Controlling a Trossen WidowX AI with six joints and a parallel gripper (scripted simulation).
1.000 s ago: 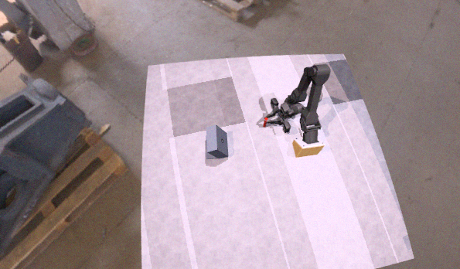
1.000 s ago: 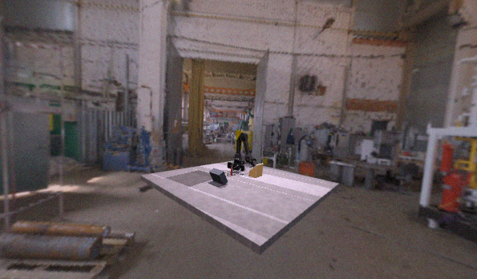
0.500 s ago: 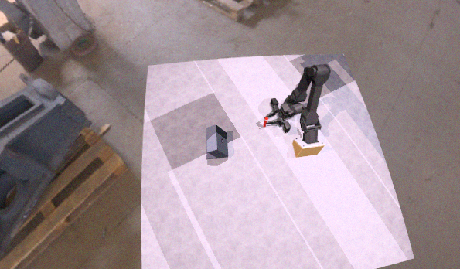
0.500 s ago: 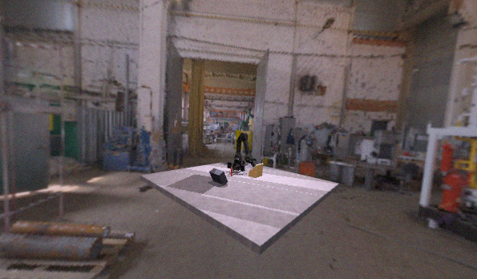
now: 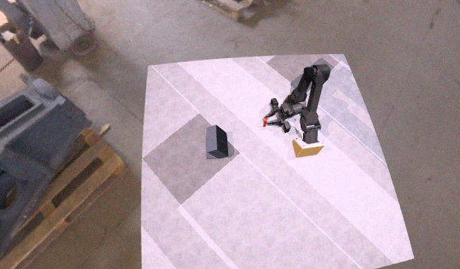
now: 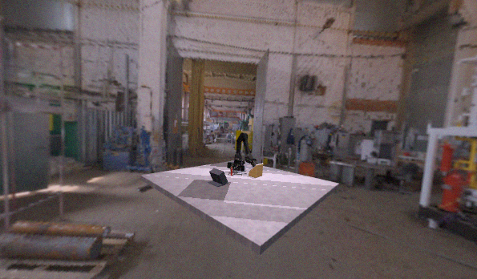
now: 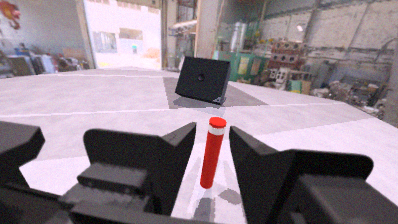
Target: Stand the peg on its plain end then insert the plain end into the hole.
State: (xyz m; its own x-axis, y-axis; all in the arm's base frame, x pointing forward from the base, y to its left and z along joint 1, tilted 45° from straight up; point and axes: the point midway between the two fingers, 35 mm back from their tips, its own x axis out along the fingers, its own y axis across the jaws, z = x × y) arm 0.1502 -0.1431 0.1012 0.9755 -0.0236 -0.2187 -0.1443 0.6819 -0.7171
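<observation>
The peg is 10 mm below my gripper tip and 10 mm behind it. From my gripper tip the other things lie so: grey sloped panel: 260 mm ahead, 60 mm to the left, 10 mm below.
</observation>
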